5 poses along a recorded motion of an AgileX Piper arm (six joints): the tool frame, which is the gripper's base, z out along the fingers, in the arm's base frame.
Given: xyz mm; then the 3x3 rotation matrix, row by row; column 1 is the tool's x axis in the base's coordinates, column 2 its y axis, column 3 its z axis. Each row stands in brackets.
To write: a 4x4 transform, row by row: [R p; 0 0 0 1], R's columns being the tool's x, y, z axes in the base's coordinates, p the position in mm. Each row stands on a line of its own. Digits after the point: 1 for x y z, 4 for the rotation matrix.
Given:
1: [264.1 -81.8 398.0], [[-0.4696 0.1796 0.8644], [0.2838 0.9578 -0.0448], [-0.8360 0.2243 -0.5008]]
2: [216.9 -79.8 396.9], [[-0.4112 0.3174 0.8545], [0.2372 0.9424 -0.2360], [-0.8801 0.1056 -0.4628]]
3: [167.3 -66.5 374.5], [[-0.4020 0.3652 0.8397], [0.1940 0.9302 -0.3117], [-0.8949 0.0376 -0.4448]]
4: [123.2 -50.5 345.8], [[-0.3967 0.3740 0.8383], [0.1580 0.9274 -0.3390], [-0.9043 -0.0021 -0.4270]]
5: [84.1 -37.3 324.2], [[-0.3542 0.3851 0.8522], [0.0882 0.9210 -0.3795], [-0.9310 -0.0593 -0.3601]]
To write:
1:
-0.4696 0.1796 0.8644 264.1
0.2838 0.9578 -0.0448 -81.8
-0.8360 0.2243 -0.5008 398.0
0 0 0 1

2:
-0.4112 0.3174 0.8545 216.9
0.2372 0.9424 -0.2360 -79.8
-0.8801 0.1056 -0.4628 396.9
0 0 0 1

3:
-0.4020 0.3652 0.8397 167.3
0.1940 0.9302 -0.3117 -66.5
-0.8949 0.0376 -0.4448 374.5
0 0 0 1

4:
-0.3967 0.3740 0.8383 123.2
0.1580 0.9274 -0.3390 -50.5
-0.9043 -0.0021 -0.4270 345.8
0 0 0 1

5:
-0.3542 0.3851 0.8522 84.1
0.0882 0.9210 -0.3795 -37.3
-0.9310 -0.0593 -0.3601 324.2
0 0 0 1

